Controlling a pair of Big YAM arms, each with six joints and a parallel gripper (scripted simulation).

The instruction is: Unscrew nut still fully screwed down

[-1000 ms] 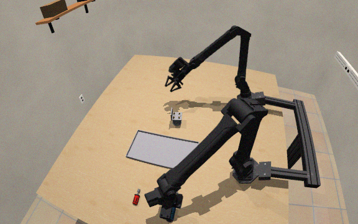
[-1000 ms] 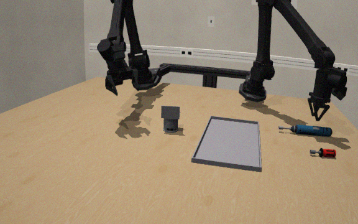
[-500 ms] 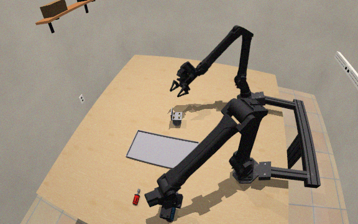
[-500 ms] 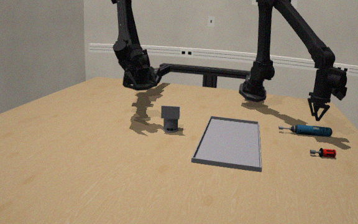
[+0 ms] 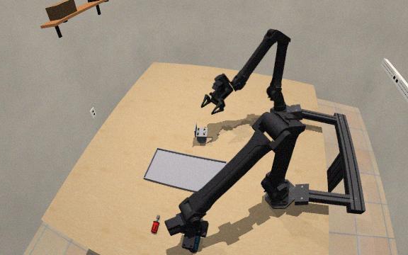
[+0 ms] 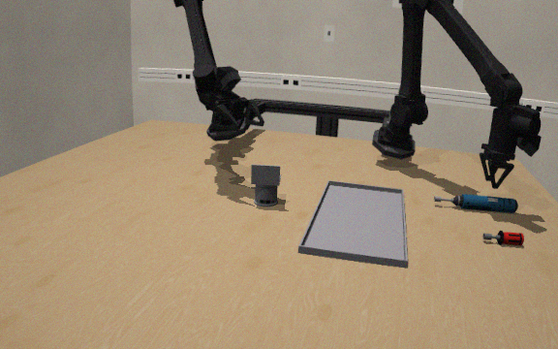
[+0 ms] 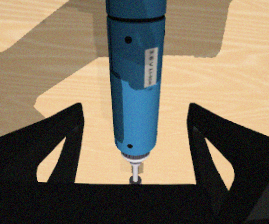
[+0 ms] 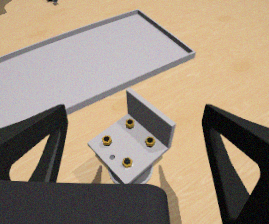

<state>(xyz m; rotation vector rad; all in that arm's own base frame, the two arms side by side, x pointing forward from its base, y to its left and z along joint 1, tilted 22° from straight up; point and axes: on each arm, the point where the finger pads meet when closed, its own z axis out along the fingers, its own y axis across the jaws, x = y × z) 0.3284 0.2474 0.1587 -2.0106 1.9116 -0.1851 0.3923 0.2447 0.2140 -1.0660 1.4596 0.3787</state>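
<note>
Now: the grey bracket 30 mm ahead of my right hand, 60 mm to the left of it and 120 mm below it. The rest, counted from my right hand: shallow grey tray: 60 mm ahead, 300 mm to the left, 190 mm below; then small red-handled screwdriver: 110 mm ahead, 650 mm to the left, 180 mm below.
</note>
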